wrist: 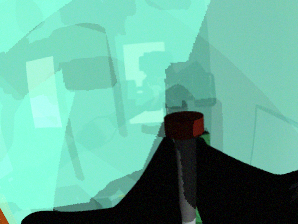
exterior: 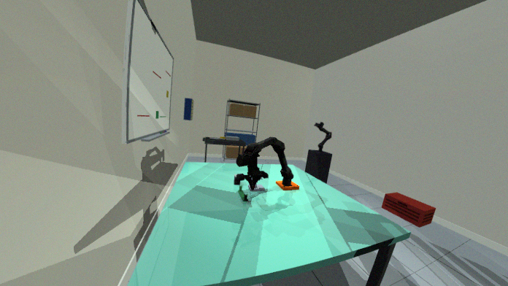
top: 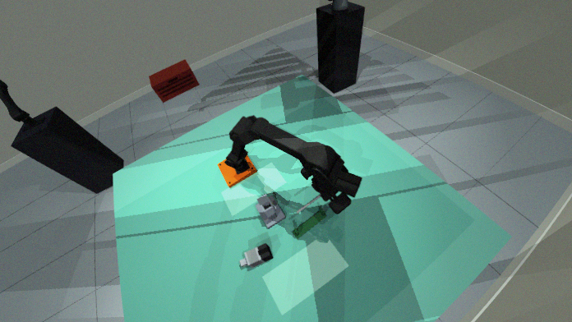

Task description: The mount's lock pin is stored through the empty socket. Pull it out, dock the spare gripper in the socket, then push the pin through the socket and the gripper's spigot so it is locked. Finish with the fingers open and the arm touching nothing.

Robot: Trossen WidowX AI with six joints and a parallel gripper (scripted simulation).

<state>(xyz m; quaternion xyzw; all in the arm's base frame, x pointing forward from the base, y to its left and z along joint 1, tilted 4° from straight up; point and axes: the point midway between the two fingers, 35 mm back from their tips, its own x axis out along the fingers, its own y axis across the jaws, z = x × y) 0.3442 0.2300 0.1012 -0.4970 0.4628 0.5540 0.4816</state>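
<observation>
My gripper tip is now 40 mm short of the green bracket strip, 100 mm to the left of it and 70 mm above it. Round my gripper tip: mount socket: 80 mm behind, 200 mm to the right, 40 mm below; then spare gripper: 50 mm ahead, 320 mm to the right, 60 mm below.
</observation>
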